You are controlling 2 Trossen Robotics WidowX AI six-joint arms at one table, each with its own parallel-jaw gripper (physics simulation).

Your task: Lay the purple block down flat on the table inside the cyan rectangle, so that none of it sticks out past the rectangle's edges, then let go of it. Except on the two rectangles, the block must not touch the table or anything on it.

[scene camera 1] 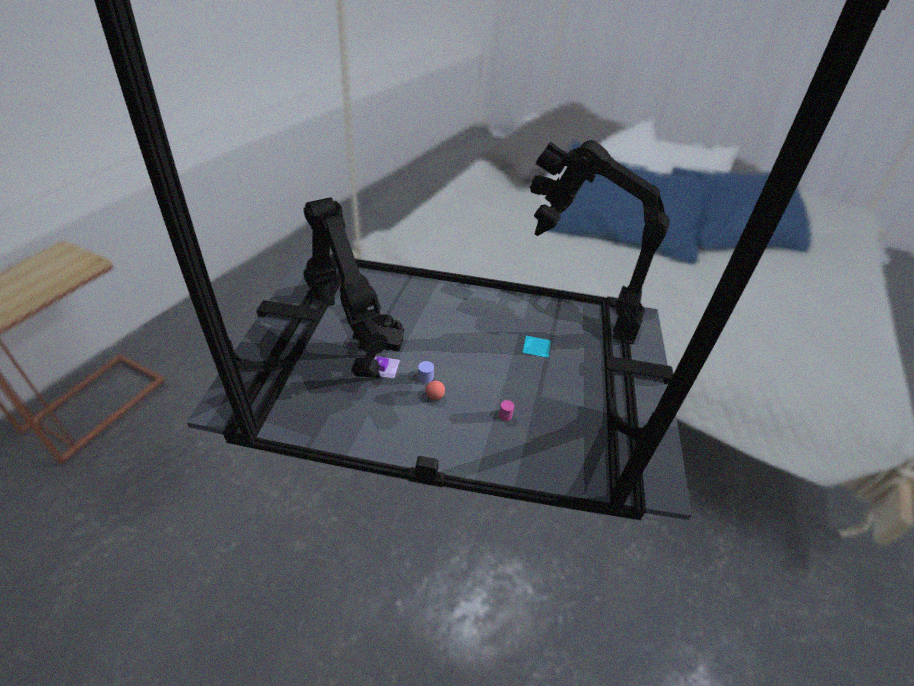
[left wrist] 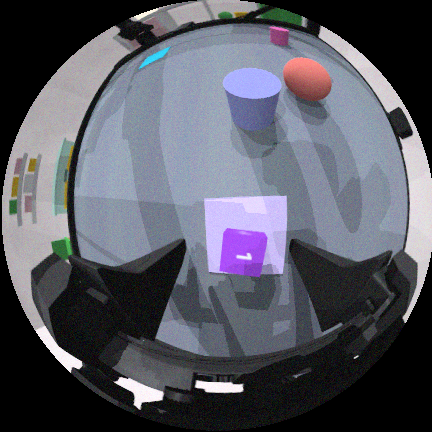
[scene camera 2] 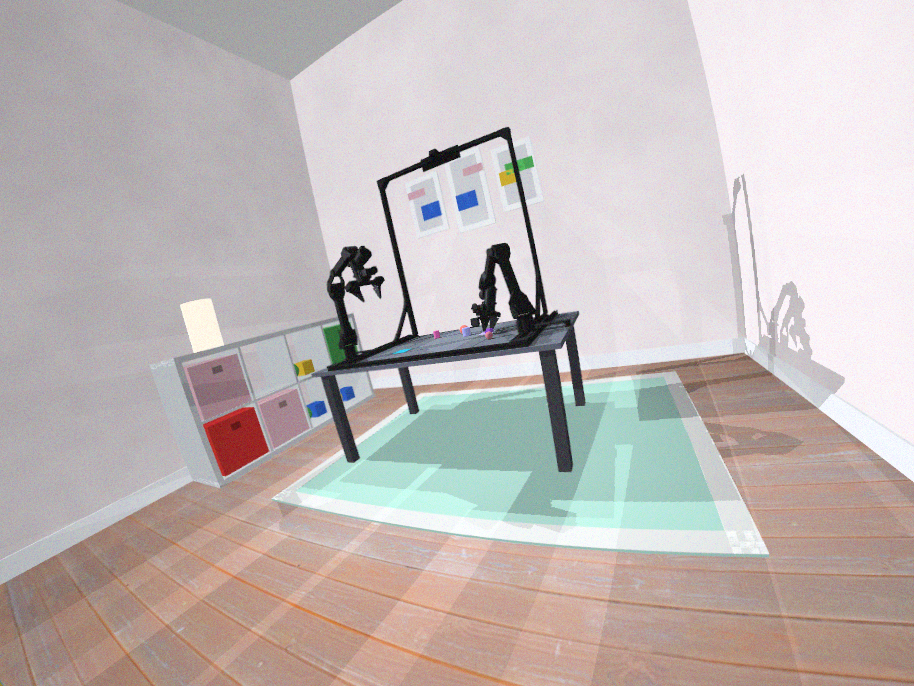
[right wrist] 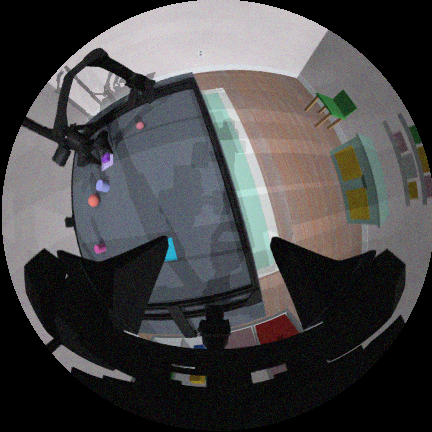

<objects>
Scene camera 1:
my left gripper
my right gripper
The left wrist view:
my left gripper
lavender cylinder: on the table
lilac rectangle
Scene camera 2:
my right gripper
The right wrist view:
my left gripper
my right gripper
</objects>
